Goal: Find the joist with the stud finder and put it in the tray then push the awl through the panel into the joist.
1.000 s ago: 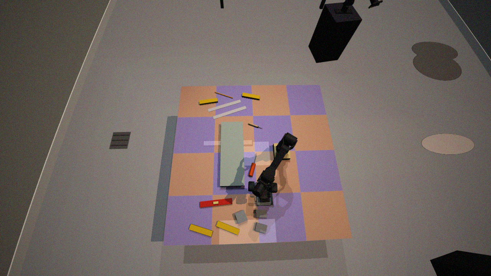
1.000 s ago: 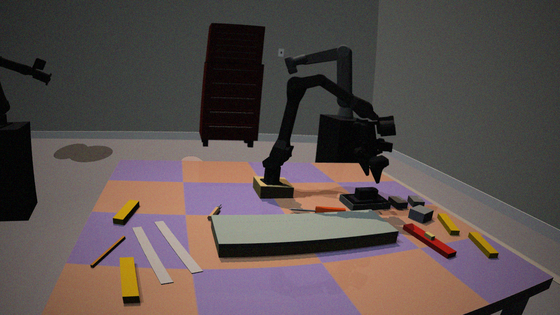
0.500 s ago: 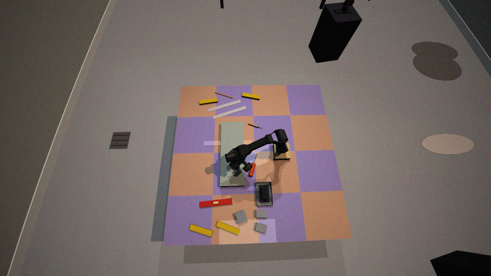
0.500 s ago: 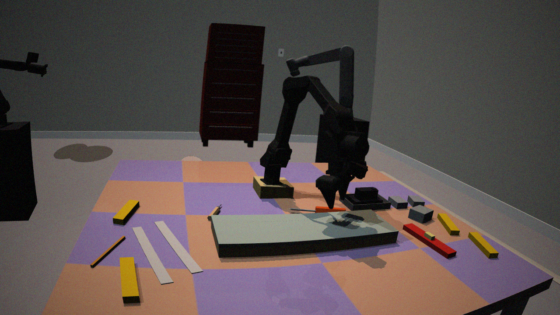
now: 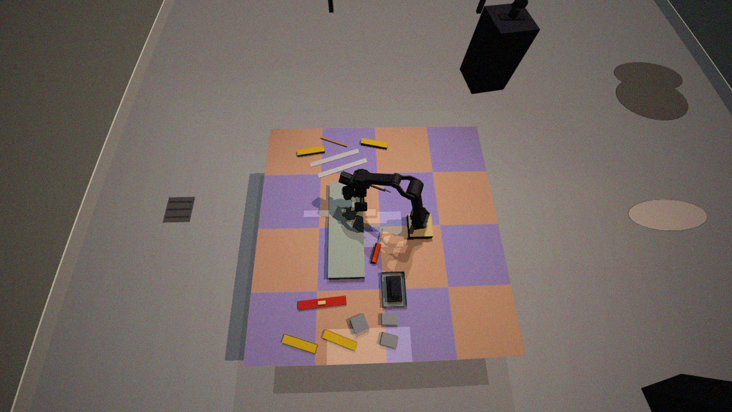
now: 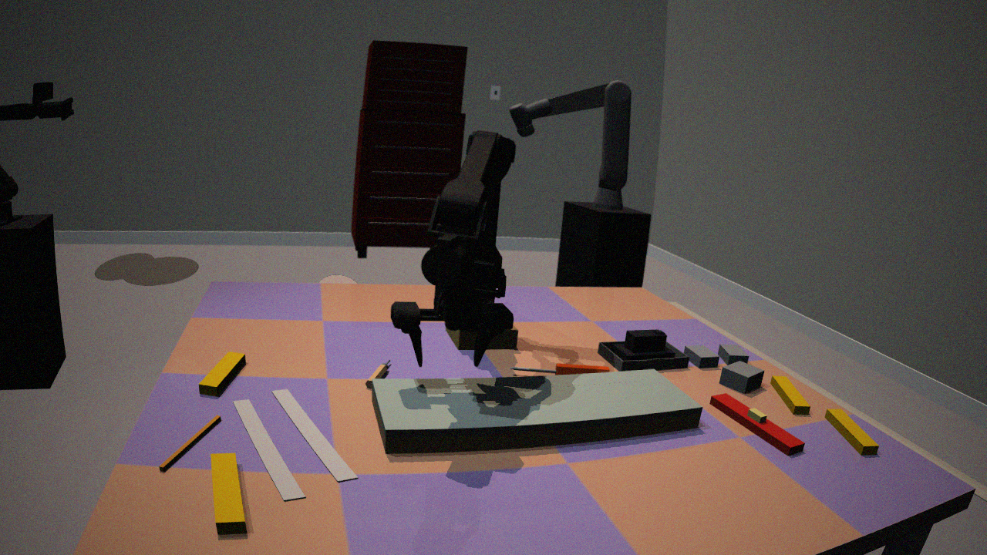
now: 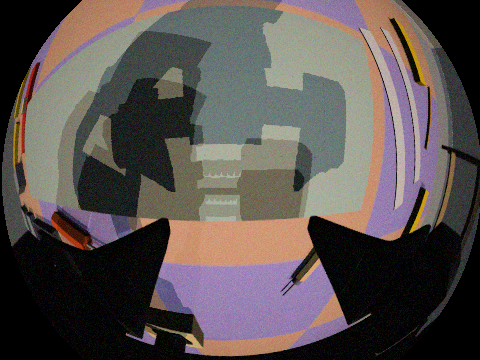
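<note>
My gripper tip is now 140 mm past the awl, 70 mm to the left of it and 60 mm above it. From my gripper tip the other things lie so: stud finder (70 mm behind, 490 mm to the left, 20 mm below); then pencil (80 mm ahead, 440 mm to the right, 60 mm below); then tray (70 mm behind, 470 mm to the left, 50 mm below).
</note>
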